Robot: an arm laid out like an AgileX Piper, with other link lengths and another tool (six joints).
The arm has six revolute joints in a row. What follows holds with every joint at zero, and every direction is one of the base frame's. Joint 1 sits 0.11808 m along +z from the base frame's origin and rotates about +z. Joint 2 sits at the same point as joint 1 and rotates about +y. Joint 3 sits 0.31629 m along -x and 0.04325 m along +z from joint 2 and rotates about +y. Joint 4 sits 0.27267 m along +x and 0.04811 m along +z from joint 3 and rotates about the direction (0.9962, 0, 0.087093). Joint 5 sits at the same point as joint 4 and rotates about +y. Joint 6 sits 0.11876 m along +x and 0.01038 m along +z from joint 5 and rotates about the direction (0.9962, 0, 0.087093). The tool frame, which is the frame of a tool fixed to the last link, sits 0.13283 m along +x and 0.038 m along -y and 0.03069 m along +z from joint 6; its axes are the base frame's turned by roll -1.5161, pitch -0.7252 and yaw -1.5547 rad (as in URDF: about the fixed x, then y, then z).
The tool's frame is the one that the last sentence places.
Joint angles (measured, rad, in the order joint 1, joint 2, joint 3, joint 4, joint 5, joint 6), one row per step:
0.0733 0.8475 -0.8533 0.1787 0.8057 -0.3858
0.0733 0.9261 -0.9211 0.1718 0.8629 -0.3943
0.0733 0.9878 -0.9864 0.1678 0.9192 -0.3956
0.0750 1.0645 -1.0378 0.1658 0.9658 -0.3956
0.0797 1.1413 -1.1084 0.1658 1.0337 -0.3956
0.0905 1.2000 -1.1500 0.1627 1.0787 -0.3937
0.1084 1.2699 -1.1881 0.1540 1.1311 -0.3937
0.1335 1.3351 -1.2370 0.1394 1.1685 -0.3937
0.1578 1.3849 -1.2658 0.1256 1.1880 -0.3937
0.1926 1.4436 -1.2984 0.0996 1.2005 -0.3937
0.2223 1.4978 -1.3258 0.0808 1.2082 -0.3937
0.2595 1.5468 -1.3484 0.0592 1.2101 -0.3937
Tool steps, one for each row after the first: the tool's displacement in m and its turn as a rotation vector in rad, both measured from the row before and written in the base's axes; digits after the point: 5 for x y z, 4 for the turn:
0.01180 0.00188 -0.00366 -0.0188 0.0648 0.0150
0.00873 0.00172 -0.00028 -0.0095 0.0512 0.0101
0.01091 0.00236 -0.01064 -0.0078 0.0709 0.0093
0.00925 0.00419 -0.00656 -0.0063 0.0729 0.0159
0.00588 0.00476 -0.00984 -0.0077 0.0613 0.0164
0.00442 0.00621 -0.01669 -0.0171 0.0823 0.0260
0.00822 0.00775 -0.00888 -0.0209 0.0512 0.0306
0.00604 0.00728 -0.00956 -0.0195 0.0379 0.0272
0.00872 0.00928 -0.01113 -0.0322 0.0334 0.0374
0.00778 0.00928 -0.01150 -0.0254 0.0299 0.0317
0.00656 0.01195 -0.01117 -0.0276 0.0224 0.0394

